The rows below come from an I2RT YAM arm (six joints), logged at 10 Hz.
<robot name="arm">
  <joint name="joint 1" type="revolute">
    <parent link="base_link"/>
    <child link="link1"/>
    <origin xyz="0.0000 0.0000 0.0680"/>
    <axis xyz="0 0 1"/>
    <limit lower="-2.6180" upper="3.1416"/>
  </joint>
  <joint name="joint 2" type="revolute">
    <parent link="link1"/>
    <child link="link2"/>
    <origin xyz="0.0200 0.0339 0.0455"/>
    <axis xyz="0 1 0"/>
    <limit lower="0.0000" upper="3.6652"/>
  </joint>
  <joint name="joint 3" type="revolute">
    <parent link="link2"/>
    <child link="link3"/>
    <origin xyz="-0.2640 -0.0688 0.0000"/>
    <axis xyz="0 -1 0"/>
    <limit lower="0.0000" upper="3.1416"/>
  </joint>
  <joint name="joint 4" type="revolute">
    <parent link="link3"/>
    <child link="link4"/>
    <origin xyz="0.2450 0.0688 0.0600"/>
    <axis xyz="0 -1 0"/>
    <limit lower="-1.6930" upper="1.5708"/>
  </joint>
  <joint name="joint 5" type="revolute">
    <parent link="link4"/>
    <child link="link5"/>
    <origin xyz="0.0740 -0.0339 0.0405"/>
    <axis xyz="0 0 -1"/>
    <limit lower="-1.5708" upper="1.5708"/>
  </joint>
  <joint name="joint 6" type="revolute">
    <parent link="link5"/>
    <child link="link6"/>
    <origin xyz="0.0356 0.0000 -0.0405"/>
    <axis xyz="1 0 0"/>
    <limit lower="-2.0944" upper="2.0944"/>
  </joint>
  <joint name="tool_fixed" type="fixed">
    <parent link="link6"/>
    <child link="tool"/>
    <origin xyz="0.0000 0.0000 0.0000" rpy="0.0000 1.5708 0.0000"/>
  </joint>
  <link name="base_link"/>
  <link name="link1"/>
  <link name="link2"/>
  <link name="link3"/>
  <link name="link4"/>
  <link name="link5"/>
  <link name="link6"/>
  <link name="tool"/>
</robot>
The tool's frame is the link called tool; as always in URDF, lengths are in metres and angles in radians.
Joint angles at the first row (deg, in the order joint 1, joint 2, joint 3, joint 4, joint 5, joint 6):
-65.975 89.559 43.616 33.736 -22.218 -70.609
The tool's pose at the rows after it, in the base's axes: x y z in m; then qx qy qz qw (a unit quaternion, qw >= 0):
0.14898 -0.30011 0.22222 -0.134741 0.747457 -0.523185 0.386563
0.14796 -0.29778 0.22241 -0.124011 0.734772 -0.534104 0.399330
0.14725 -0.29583 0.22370 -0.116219 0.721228 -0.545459 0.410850
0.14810 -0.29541 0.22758 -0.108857 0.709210 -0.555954 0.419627
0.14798 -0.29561 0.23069 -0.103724 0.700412 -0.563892 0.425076
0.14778 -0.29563 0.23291 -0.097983 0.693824 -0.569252 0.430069
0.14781 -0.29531 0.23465 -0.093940 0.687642 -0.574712 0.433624
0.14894 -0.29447 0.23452 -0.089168 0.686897 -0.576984 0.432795
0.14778 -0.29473 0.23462 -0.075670 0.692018 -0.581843 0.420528
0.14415 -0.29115 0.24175 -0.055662 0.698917 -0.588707 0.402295
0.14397 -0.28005 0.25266 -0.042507 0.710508 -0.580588 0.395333
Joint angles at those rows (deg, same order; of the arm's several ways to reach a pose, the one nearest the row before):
-65.911 89.537 42.742 37.233 -22.306 -67.418
-65.888 89.516 41.407 41.256 -22.108 -65.385
-65.844 89.515 40.382 44.970 -21.934 -63.724
-65.625 89.516 40.249 47.442 -21.387 -62.347
-65.626 89.516 40.251 49.102 -21.059 -61.473
-65.626 89.514 40.206 50.412 -20.731 -60.576
-65.560 89.514 40.096 51.658 -20.360 -59.965
-65.232 89.514 39.943 52.030 -19.486 -59.702
-65.210 89.163 39.943 51.068 -17.300 -59.833
-65.188 86.651 39.944 47.702 -14.086 -59.964
-64.117 82.302 39.879 41.647 -11.791 -59.331

